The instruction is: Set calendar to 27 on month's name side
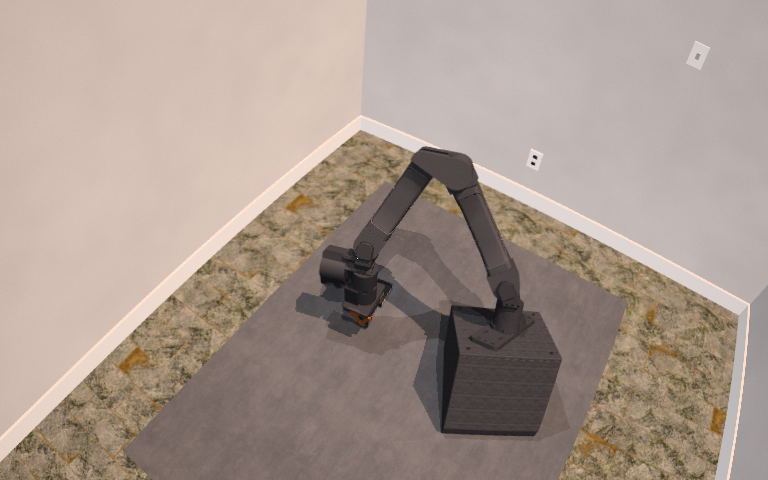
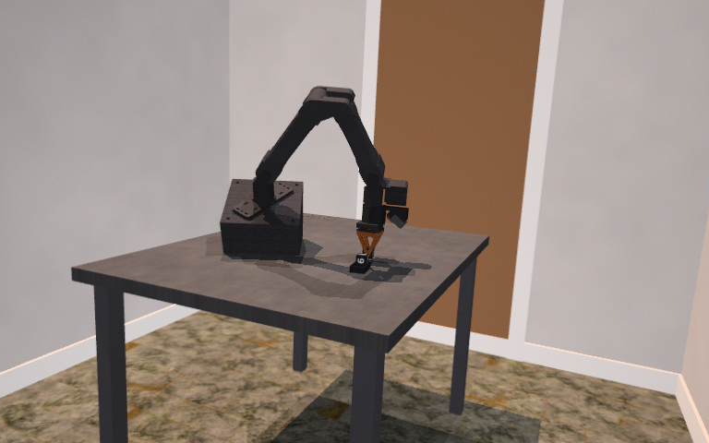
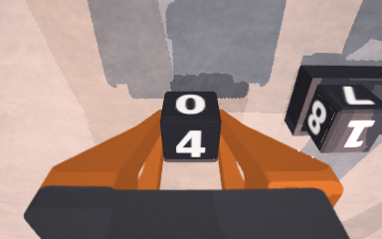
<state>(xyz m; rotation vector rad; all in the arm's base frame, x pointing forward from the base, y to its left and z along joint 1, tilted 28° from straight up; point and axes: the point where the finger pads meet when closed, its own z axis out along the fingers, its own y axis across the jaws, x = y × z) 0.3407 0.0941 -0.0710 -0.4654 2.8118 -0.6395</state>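
Now: the black digit cube 8 cm to the right of my hand and 3 cm ahead of it. The rest, counted from my hand: black tray: 10 cm to the right, 3 cm ahead, 2 cm below; black cube: right at my hand.
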